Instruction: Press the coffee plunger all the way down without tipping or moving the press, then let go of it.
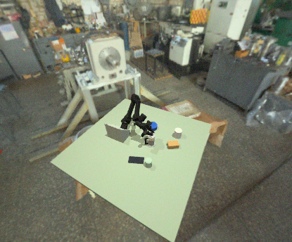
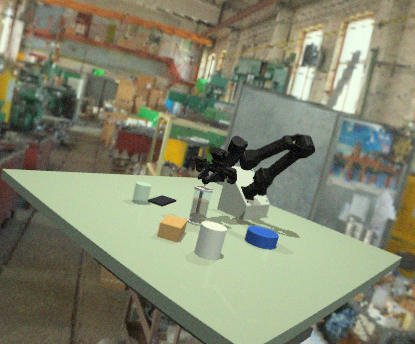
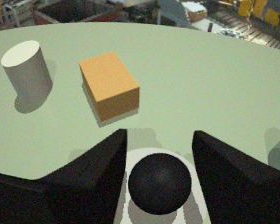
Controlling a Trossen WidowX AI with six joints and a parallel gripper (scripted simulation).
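My gripper tip is now 80 mm above the coffee press, 30 mm past it and 10 mm to the left of it. The rest, counted from my gripper tip: blue disc (230 mm to the left, 150 mm below, 150 mm behind); orange block (180 mm ahead, 150 mm below, 100 mm to the left).
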